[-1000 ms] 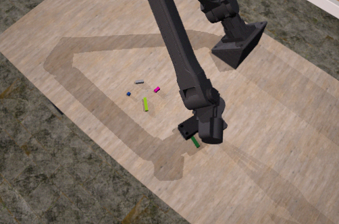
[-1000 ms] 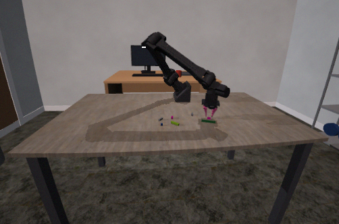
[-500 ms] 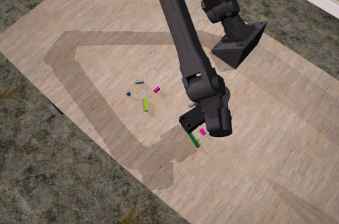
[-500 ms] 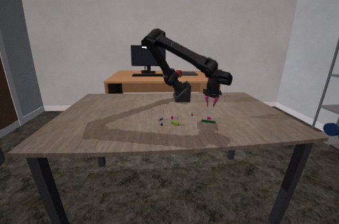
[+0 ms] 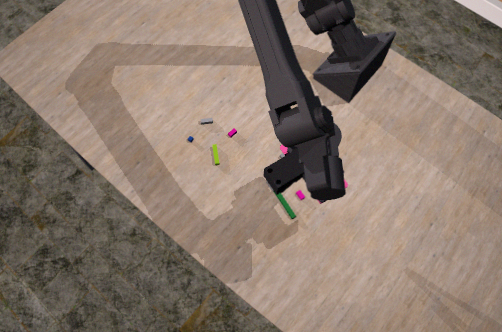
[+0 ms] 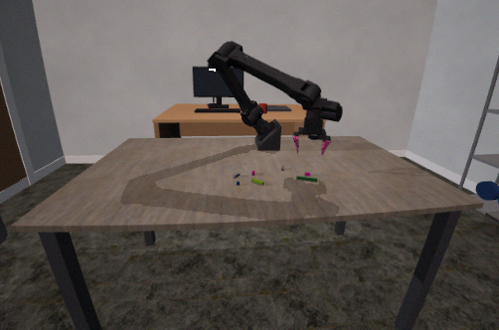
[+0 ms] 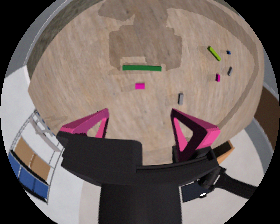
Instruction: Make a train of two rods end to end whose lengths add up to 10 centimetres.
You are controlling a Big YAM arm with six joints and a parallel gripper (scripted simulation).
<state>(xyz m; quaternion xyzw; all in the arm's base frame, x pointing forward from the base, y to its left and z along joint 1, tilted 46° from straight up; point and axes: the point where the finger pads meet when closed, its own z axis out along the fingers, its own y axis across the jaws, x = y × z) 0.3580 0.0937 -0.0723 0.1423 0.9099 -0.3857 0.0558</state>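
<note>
Right now my hand is 10 cm above the green rod, 5 cm short of it and 2 cm to the left of it. From my hand the other things lie so: blue rod: 29 cm to the right, 10 cm below, 7 cm ahead; lime rod: 22 cm to the right, 10 cm below, 6 cm ahead.
</note>
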